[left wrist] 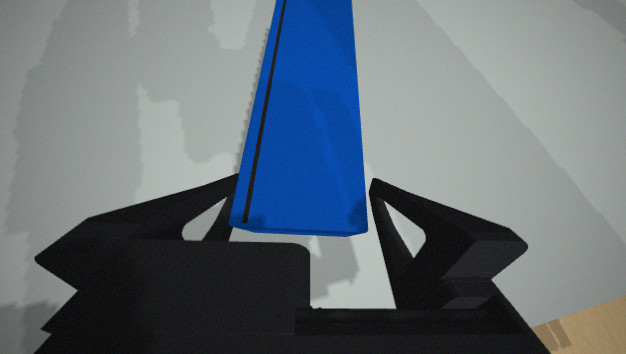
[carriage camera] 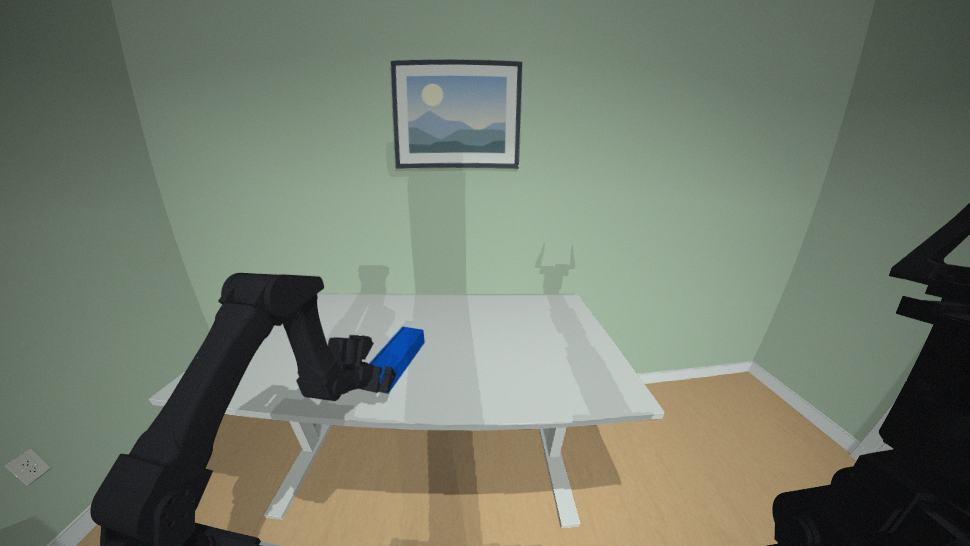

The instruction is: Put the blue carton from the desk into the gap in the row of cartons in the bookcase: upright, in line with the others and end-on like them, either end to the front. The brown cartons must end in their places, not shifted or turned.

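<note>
The blue carton (carriage camera: 407, 345) (left wrist: 310, 125) lies on its side on the desk (carriage camera: 529, 359) (left wrist: 450, 200), a dark line running along its left edge in the left wrist view. My left gripper (carriage camera: 380, 366) (left wrist: 307, 183) is open around the carton's near end. The left fingertip is partly hidden by the carton's edge; a narrow gap shows between the carton and the right finger. My right gripper (carriage camera: 928, 254) is at the right edge of the carriage view, far from the desk, partly cut off; its shadow on the wall shows two spread fingers. The bookcase and brown cartons do not show.
The desk stands before a green wall with a framed picture (carriage camera: 456, 113). White desk legs (carriage camera: 560, 484) stand on the wooden floor (carriage camera: 719, 461). The desk's front edge runs below the left gripper. A wall socket (carriage camera: 27, 466) is at the far left.
</note>
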